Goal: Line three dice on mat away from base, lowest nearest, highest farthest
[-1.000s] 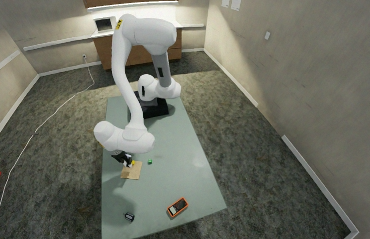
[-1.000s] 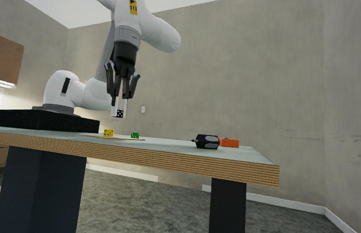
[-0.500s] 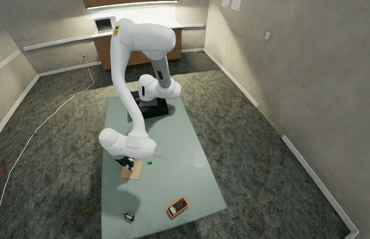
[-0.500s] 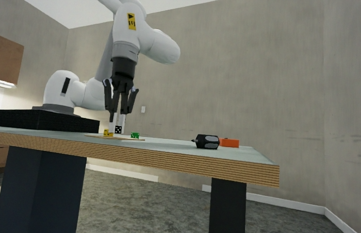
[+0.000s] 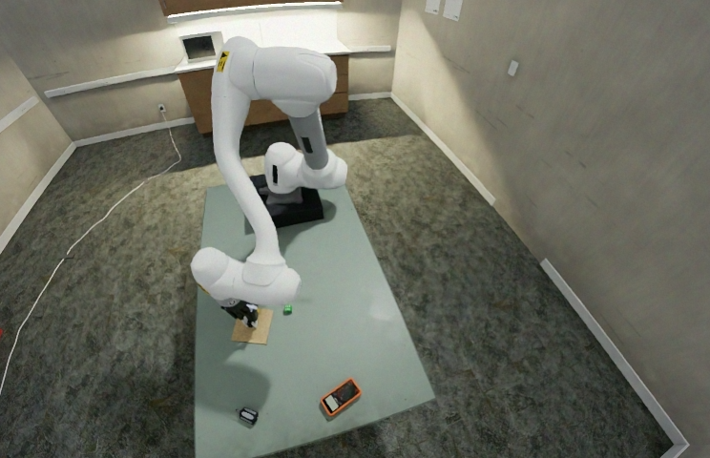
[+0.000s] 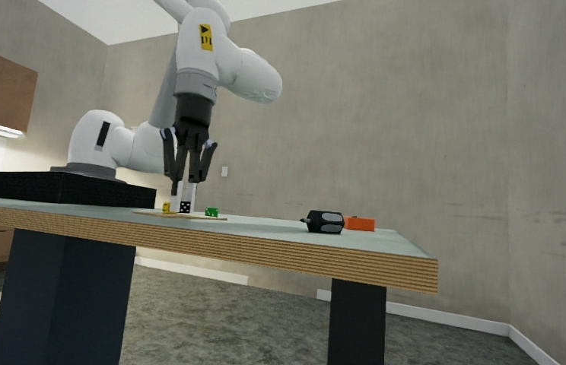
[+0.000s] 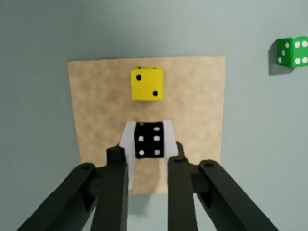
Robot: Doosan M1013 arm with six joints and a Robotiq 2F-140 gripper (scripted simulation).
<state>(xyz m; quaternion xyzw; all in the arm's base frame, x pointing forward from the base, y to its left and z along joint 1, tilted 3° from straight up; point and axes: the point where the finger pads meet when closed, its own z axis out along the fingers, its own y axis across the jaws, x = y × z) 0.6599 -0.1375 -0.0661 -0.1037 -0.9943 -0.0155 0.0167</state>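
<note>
My hand is 20 mm above the black die. Also, from my hand: yellow die: 50 mm behind, 10 mm to the left, 30 mm below; then green die: 50 mm behind, 140 mm to the left, 30 mm below; then tan mat: 40 mm below.
</note>
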